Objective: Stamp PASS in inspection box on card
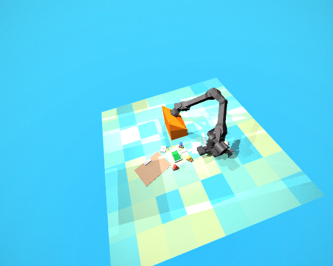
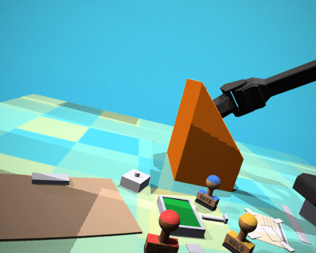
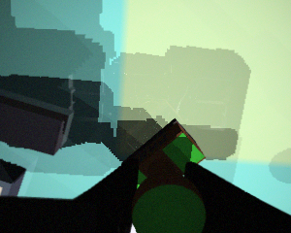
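Now: gripper tip 40 mm past the green ink pad, 240 mm to the left of it and 30 mm above it. The rest, counted from my gripper tip: card (80 mm behind, 70 mm to the right, 40 mm below); green-knobbed stamp (right at my gripper tip); labelled stamp-pad box (60 mm behind, 130 mm to the left, 20 mm below).
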